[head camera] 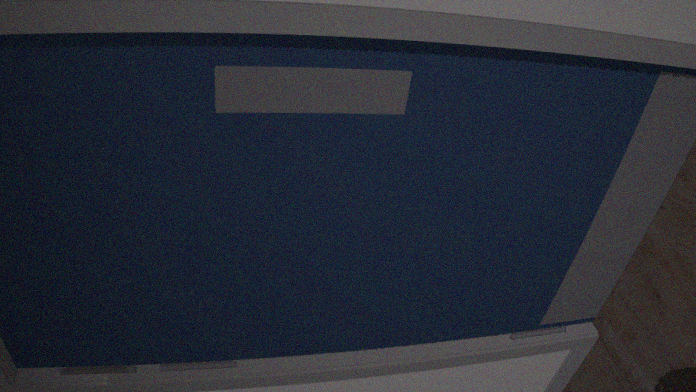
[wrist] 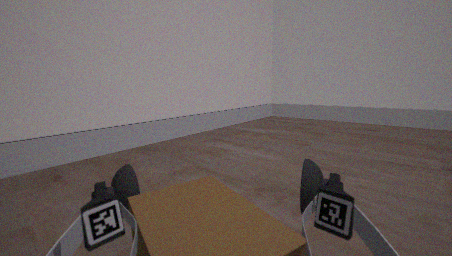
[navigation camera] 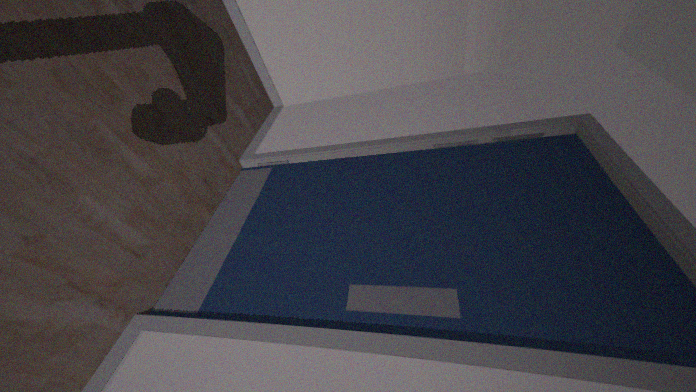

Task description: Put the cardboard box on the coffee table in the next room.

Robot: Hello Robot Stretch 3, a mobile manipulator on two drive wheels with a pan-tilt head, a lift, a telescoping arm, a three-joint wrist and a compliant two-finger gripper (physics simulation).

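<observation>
The cardboard box is a plain brown block at the bottom middle of the wrist view, with its top face showing and its lower part cut off by the frame edge. My gripper is shut on the box, with one dark fingertip at its left side and the other at its right side. The gripper and box do not show in the head and navigation views. The coffee table does not show in these views.
A blue door with pale panels stands in a light frame. Wooden floor meets white walls at a corner in the wrist view. A dark shadow falls on the floor.
</observation>
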